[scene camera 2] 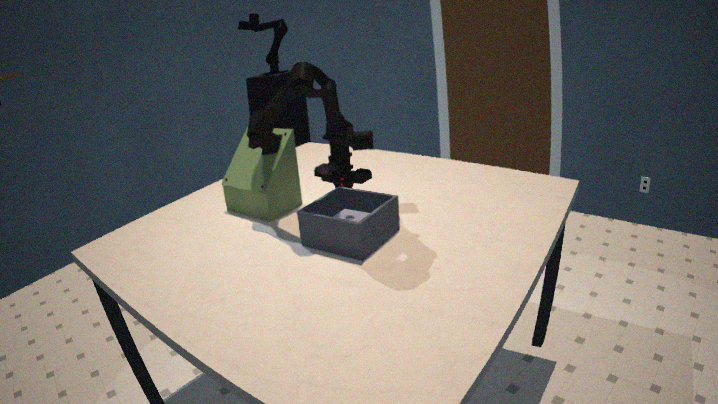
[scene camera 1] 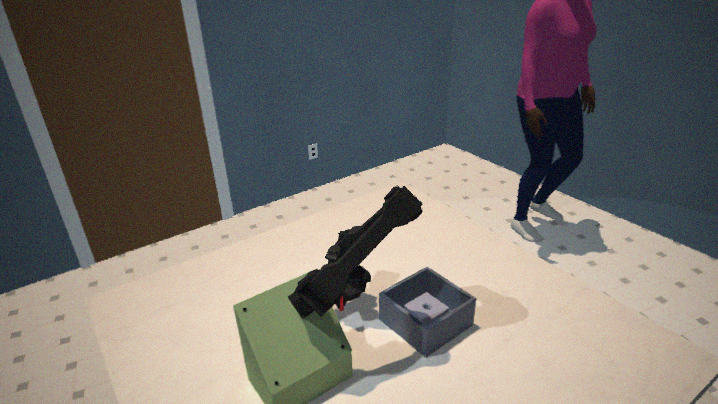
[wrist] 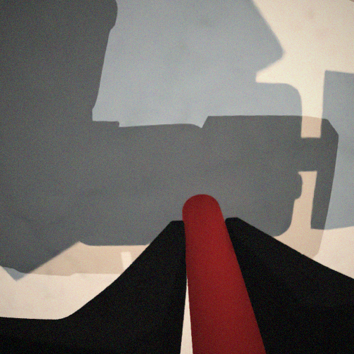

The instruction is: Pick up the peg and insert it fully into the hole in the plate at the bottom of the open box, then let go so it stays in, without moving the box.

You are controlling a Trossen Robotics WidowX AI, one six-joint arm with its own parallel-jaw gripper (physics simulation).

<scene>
The pictures show: the gripper and a pale plate.
The gripper also shows in the wrist view.
</scene>
